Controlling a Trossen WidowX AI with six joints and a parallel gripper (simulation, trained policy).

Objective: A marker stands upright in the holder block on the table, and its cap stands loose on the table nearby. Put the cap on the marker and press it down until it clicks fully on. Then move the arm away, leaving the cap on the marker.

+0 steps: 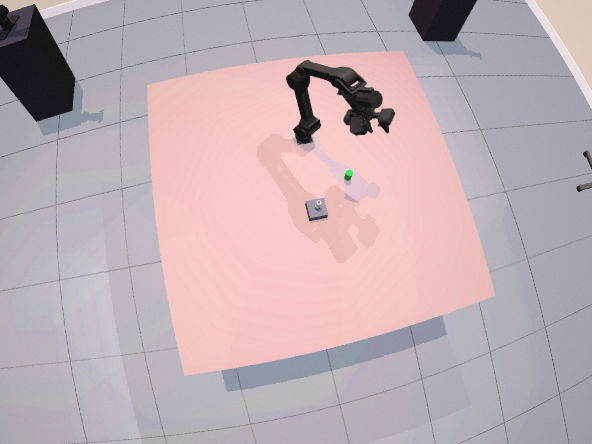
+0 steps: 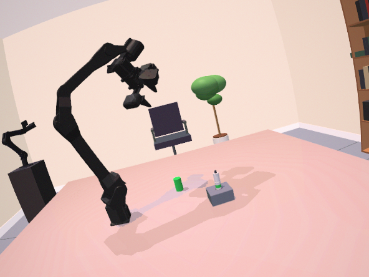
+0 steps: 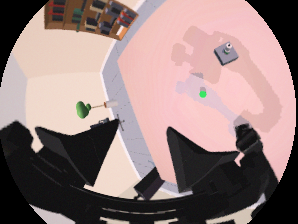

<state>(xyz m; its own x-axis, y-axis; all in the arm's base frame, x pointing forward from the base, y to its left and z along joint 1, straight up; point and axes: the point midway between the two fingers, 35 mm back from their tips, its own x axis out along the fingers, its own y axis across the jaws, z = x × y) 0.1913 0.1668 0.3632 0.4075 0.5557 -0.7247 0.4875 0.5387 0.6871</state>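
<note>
Now: the green cap 10 mm ahead of my gripper tip, 60 mm to the right of it and 310 mm below it. Round my gripper tip: grey holder block: 120 mm ahead, 220 mm to the right, 320 mm below.
</note>
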